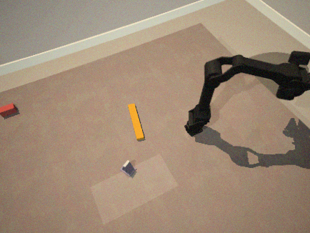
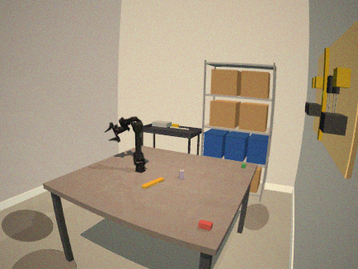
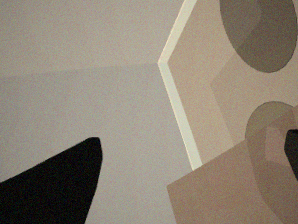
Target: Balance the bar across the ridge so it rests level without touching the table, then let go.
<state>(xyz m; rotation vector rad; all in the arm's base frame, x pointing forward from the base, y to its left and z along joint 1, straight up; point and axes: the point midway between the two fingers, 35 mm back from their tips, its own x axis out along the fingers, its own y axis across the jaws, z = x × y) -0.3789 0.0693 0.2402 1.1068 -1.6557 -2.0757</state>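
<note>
The yellow bar is 630 mm ahead of my gripper tip, 220 mm below it and 210 mm to the right of it. From my gripper tip the other things lie so: red block 1140 mm ahead, 550 mm to the right, 210 mm below; small green block 1140 mm ahead, 450 mm to the left, 210 mm below.
</note>
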